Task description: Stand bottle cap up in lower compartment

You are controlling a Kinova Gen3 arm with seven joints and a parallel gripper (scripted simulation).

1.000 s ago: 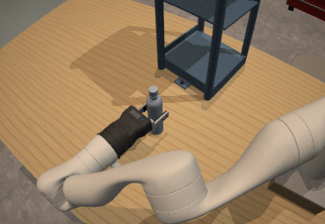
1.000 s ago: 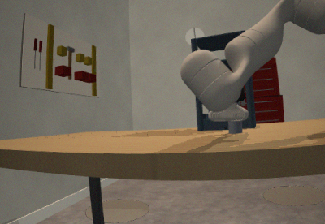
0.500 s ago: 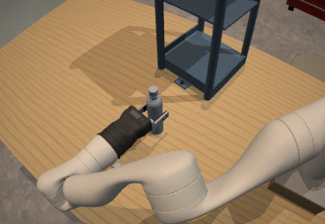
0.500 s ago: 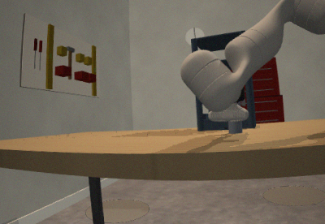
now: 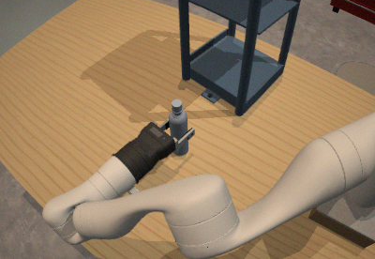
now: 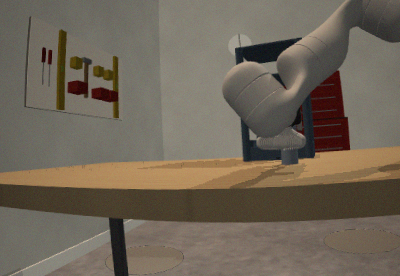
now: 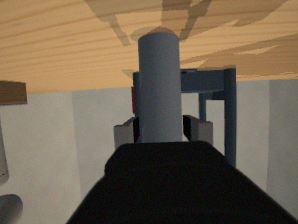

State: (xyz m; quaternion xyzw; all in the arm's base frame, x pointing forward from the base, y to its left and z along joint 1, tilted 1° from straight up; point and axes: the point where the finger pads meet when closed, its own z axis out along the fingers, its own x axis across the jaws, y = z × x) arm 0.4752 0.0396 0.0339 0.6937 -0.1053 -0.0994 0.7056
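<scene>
My hand is 3 cm below the grey bottle. From my hand the other things lie so: shelving unit: 3 cm behind, 31 cm to the right, 10 cm above.
</scene>
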